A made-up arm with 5 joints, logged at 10 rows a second.
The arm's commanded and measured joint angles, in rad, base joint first. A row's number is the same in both.
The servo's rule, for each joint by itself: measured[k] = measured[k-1] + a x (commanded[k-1-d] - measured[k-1]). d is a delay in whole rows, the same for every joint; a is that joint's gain. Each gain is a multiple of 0.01, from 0.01 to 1. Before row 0 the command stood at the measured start. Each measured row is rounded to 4 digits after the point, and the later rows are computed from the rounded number. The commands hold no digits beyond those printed.
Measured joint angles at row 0:
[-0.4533 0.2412 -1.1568 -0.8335 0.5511]
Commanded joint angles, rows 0 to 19:
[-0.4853 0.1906 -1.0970 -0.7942 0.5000]
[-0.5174 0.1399 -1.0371 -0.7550 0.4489]
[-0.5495 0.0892 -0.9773 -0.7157 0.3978]
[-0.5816 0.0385 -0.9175 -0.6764 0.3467]
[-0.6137 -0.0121 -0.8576 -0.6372 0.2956]
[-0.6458 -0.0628 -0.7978 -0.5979 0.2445]
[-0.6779 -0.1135 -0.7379 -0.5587 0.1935]
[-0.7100 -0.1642 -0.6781 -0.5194 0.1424]
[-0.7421 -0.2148 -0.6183 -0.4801 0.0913]
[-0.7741 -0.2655 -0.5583 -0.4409 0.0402]
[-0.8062 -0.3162 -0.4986 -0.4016 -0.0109]
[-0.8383 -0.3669 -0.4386 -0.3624 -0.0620]
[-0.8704 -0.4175 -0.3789 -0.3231 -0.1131]
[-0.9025 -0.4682 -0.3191 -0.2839 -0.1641]
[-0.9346 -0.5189 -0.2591 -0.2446 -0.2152]
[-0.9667 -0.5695 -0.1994 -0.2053 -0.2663]
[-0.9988 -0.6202 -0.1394 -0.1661 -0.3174]
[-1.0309 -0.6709 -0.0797 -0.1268 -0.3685]
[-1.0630 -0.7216 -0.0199 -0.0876 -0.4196]
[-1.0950 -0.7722 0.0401 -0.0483 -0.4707]
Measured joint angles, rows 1 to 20:
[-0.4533 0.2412 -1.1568 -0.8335 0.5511]
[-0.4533 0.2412 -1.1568 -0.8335 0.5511]
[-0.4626 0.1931 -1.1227 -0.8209 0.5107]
[-0.4785 0.1426 -1.0739 -0.7998 0.4619]
[-0.4991 0.0919 -1.0188 -0.7729 0.4113]
[-0.5230 0.0412 -0.9611 -0.7420 0.3603]
[-0.5493 -0.0094 -0.9021 -0.7085 0.3092]
[-0.5773 -0.0601 -0.8426 -0.6731 0.2581]
[-0.6065 -0.1108 -0.7829 -0.6365 0.2071]
[-0.6365 -0.1615 -0.7232 -0.5990 0.1560]
[-0.6671 -0.2121 -0.6634 -0.5610 0.1049]
[-0.6981 -0.2628 -0.6035 -0.5226 0.0538]
[-0.7294 -0.3135 -0.5437 -0.4839 0.0027]
[-0.7610 -0.3642 -0.4838 -0.4450 -0.0484]
[-0.7927 -0.4148 -0.4240 -0.4060 -0.0995]
[-0.8245 -0.4655 -0.3642 -0.3669 -0.1505]
[-0.8564 -0.5162 -0.3043 -0.3278 -0.2016]
[-0.8884 -0.5668 -0.2445 -0.2886 -0.2527]
[-0.9204 -0.6175 -0.1846 -0.2494 -0.3038]
[-0.9524 -0.6682 -0.1248 -0.2102 -0.3549]
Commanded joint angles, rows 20 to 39:
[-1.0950 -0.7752 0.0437 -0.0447 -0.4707]
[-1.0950 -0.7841 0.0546 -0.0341 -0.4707]
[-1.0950 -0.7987 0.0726 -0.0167 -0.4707]
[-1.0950 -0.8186 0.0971 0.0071 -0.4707]
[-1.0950 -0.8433 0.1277 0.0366 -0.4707]
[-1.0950 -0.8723 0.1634 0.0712 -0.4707]
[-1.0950 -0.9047 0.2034 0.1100 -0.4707]
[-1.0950 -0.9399 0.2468 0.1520 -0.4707]
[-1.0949 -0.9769 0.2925 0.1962 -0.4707]
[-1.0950 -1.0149 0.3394 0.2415 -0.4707]
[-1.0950 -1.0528 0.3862 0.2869 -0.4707]
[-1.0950 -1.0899 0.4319 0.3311 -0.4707]
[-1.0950 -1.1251 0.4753 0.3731 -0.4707]
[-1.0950 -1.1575 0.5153 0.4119 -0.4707]
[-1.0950 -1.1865 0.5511 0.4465 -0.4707]
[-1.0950 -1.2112 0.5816 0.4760 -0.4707]
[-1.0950 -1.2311 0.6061 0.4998 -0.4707]
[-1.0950 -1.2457 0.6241 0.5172 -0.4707]
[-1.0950 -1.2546 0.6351 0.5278 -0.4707]
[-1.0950 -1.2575 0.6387 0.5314 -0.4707]
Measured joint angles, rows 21 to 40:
[-0.9845 -0.7189 -0.0650 -0.1710 -0.4060]
[-1.0165 -0.7695 -0.0051 -0.1317 -0.4571]
[-1.0393 -0.7749 0.0227 -0.1039 -0.4678]
[-1.0555 -0.7836 0.0409 -0.0816 -0.4701]
[-1.0670 -0.7979 0.0590 -0.0608 -0.4706]
[-1.0751 -0.8176 0.0807 -0.0391 -0.4707]
[-1.0809 -0.8420 0.1075 -0.0149 -0.4707]
[-1.0850 -0.8708 0.1394 0.0127 -0.4707]
[-1.0879 -0.9030 0.1759 0.0438 -0.4707]
[-1.0900 -0.9381 0.2163 0.0784 -0.4707]
[-1.0914 -0.9750 0.2597 0.1161 -0.4707]
[-1.0924 -1.0129 0.3051 0.1562 -0.4707]
[-1.0932 -1.0508 0.3513 0.1980 -0.4707]
[-1.0937 -1.0879 0.3972 0.2406 -0.4707]
[-1.0941 -1.1232 0.4417 0.2830 -0.4707]
[-1.0944 -1.1558 0.4837 0.3242 -0.4707]
[-1.0946 -1.1850 0.5221 0.3633 -0.4707]
[-1.0947 -1.2099 0.5560 0.3994 -0.4707]
[-1.0948 -1.2300 0.5846 0.4315 -0.4707]
[-1.0949 -1.2449 0.6071 0.4589 -0.4707]

